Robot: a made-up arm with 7 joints.
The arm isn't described. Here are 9 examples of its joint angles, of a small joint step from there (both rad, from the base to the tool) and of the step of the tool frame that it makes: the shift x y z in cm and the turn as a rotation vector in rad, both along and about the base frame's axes.
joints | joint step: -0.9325 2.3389 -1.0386 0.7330 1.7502 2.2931 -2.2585 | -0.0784 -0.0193 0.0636 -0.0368 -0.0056 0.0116 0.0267
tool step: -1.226 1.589 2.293 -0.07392 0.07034 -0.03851
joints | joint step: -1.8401 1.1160 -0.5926 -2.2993 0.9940 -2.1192 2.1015 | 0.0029 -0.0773 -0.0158 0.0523 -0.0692 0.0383 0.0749
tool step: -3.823 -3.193 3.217 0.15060 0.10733 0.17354
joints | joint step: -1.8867 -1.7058 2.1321 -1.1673 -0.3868 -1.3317 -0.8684 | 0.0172 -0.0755 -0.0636 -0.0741 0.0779 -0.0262 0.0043
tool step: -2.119 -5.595 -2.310 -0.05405 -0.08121 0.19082
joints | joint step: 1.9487 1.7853 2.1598 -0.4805 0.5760 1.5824 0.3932 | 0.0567 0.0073 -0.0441 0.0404 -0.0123 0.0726 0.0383
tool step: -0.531 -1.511 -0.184 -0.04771 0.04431 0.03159
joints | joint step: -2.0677 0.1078 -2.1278 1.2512 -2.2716 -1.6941 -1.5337 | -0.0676 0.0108 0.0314 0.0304 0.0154 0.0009 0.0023
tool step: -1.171 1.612 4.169 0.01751 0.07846 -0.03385
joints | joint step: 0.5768 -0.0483 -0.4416 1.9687 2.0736 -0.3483 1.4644 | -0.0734 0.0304 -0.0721 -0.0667 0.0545 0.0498 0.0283
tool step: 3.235 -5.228 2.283 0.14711 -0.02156 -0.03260
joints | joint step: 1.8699 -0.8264 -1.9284 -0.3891 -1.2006 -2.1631 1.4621 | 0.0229 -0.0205 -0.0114 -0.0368 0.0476 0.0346 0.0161
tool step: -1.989 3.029 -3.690 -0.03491 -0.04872 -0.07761
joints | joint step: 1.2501 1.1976 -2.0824 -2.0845 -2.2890 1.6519 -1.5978 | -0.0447 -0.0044 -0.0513 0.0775 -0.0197 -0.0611 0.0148
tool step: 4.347 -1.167 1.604 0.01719 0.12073 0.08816
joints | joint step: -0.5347 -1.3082 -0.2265 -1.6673 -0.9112 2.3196 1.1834 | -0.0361 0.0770 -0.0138 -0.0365 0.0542 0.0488 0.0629
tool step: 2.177 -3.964 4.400 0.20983 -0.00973 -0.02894
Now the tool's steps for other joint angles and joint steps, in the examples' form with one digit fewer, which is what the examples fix.
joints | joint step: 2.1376 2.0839 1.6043 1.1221 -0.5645 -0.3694 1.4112 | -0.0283 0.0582 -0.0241 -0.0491 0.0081 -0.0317 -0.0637
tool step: -0.47 -0.95 -2.81 -0.0851 0.0391 -0.0521
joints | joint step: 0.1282 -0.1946 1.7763 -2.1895 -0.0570 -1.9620 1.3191 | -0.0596 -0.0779 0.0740 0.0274 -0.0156 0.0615 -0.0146
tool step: 0.96 1.90 0.78 -0.1085 0.0289 0.0213
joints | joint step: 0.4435 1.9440 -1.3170 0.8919 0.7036 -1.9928 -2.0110 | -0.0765 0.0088 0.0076 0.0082 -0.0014 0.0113 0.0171
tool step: 0.67 -0.11 -3.08 -0.0121 0.0530 0.0103
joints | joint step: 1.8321 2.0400 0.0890 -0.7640 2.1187 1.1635 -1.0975 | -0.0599 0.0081 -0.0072 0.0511 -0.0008 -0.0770 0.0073
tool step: 1.10 0.31 0.67 0.0812 0.0792 -0.0125
